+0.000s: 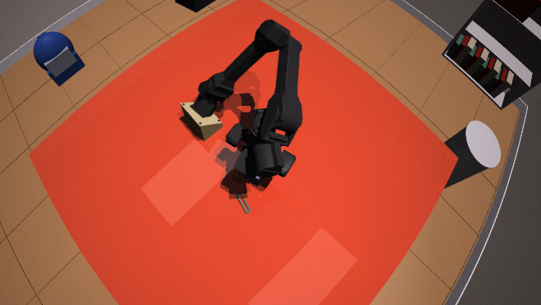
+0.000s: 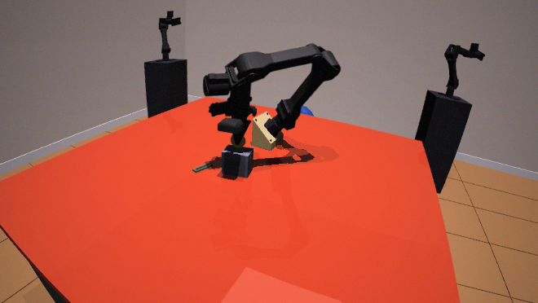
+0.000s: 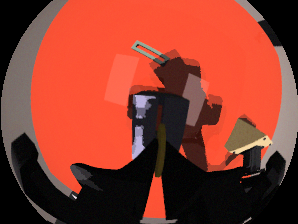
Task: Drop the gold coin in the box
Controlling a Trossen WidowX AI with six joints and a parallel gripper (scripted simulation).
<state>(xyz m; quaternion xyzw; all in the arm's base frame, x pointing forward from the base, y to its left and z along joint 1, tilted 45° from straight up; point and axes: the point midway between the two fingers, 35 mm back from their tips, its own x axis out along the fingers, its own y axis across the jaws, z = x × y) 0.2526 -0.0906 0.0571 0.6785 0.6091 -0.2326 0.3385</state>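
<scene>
Now: gripper tip 1 cm below the gold coin.
</scene>
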